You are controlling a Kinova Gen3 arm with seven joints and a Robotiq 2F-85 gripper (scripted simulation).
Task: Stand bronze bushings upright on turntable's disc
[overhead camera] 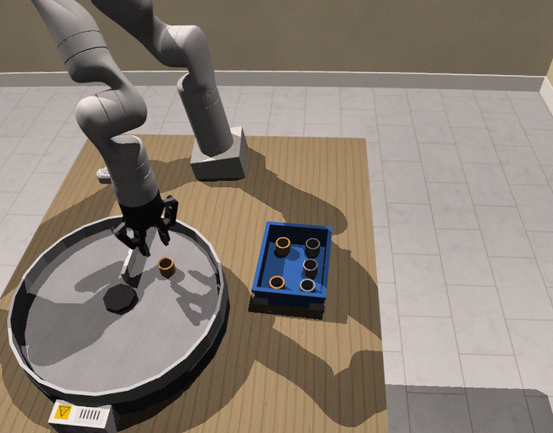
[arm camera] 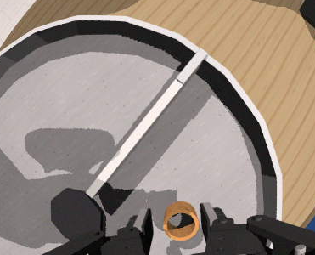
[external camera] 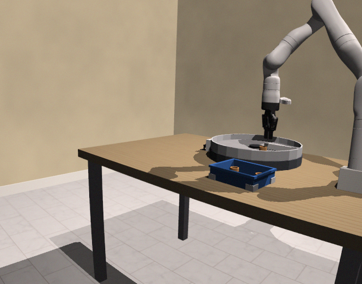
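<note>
Right now my hand is 6 cm past the blue crate, 27 cm to the right of it and 10 cm above it. Also, from my hand: grey turntable disc (9 cm ahead, 6 cm to the right, 7 cm below).
</note>
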